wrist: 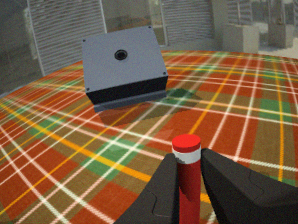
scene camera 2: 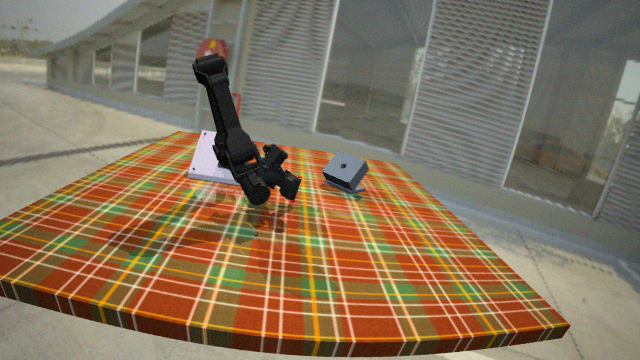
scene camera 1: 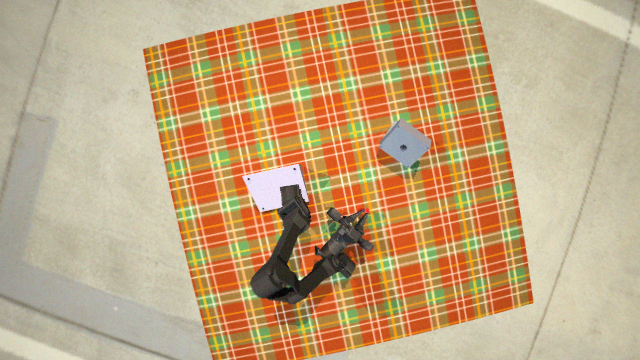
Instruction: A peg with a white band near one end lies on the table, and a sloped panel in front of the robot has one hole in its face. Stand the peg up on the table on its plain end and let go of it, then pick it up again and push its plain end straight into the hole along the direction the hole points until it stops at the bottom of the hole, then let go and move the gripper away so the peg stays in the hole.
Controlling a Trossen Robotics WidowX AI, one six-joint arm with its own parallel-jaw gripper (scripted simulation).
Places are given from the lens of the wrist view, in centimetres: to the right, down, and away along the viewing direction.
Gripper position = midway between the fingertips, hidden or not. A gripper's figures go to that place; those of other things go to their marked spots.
my gripper [wrist: 187, 158]: 2, 2, 10
grey sloped panel [wrist: 140, 73]: -1, -6, 29
